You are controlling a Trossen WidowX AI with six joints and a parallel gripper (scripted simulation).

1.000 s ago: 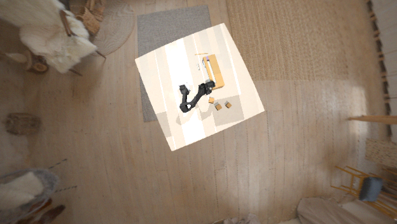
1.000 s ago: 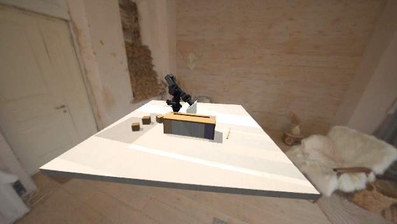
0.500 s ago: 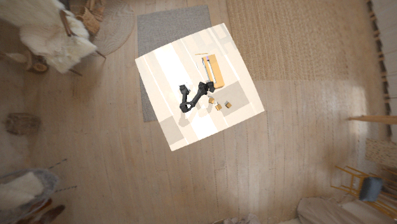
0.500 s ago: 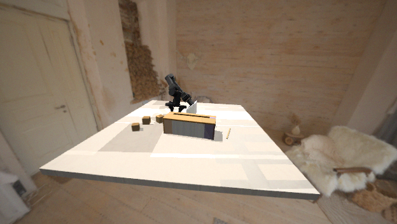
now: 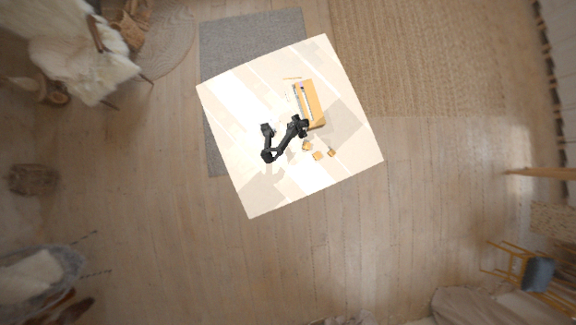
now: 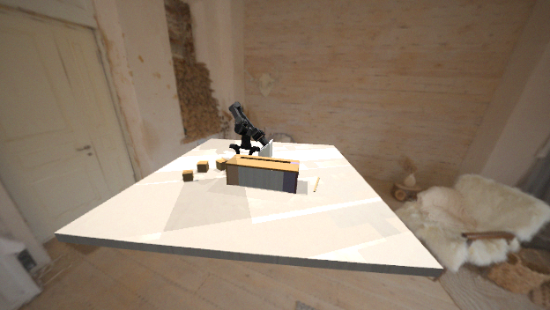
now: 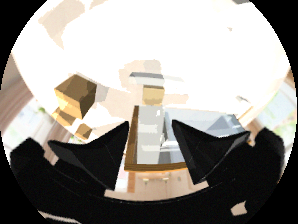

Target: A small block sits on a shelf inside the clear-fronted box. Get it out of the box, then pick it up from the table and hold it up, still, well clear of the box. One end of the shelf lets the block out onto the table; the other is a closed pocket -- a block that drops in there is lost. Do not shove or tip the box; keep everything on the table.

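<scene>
Right now my gripper tip is 10 mm past the tan block and 60 mm above it. Round my gripper tip: orange-topped box: 60 mm ahead, 160 mm to the left, 10 mm below; thin wooden stick: 40 mm ahead, 460 mm to the left, 70 mm below.
</scene>
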